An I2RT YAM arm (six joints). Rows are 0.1 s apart.
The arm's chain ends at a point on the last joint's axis. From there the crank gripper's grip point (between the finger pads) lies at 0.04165 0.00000 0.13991 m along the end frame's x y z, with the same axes.
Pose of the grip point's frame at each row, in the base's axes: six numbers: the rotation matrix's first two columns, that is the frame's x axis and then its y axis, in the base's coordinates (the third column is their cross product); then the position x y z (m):
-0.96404 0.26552 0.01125 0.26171 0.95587 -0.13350 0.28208 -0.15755 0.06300
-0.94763 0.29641 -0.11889 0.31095 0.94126 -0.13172 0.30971 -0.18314 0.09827
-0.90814 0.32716 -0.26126 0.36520 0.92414 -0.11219 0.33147 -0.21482 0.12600
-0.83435 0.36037 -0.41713 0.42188 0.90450 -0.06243 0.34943 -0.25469 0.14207
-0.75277 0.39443 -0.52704 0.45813 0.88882 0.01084 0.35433 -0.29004 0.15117
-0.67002 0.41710 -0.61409 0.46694 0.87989 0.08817 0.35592 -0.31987 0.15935
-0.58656 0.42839 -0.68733 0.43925 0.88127 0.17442 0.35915 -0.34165 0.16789
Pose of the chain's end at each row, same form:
-0.96404 0.26552 0.01125 0.26171 0.95587 -0.13350 0.32870 -0.15101 0.20118
-0.94763 0.29641 -0.11889 0.31095 0.94126 -0.13172 0.33898 -0.17285 0.24091
-0.90814 0.32716 -0.26126 0.36520 0.92414 -0.11219 0.34065 -0.20084 0.27102
-0.83435 0.36037 -0.41713 0.42188 0.90450 -0.06243 0.33454 -0.23779 0.28630
-0.75277 0.39443 -0.52704 0.45813 0.88882 0.01084 0.31954 -0.27383 0.29201
-0.67002 0.41710 -0.61409 0.46694 0.87989 0.08817 0.30308 -0.30539 0.29466
-0.58656 0.42839 -0.68733 0.43925 0.88127 0.17442 0.28838 -0.33157 0.29517

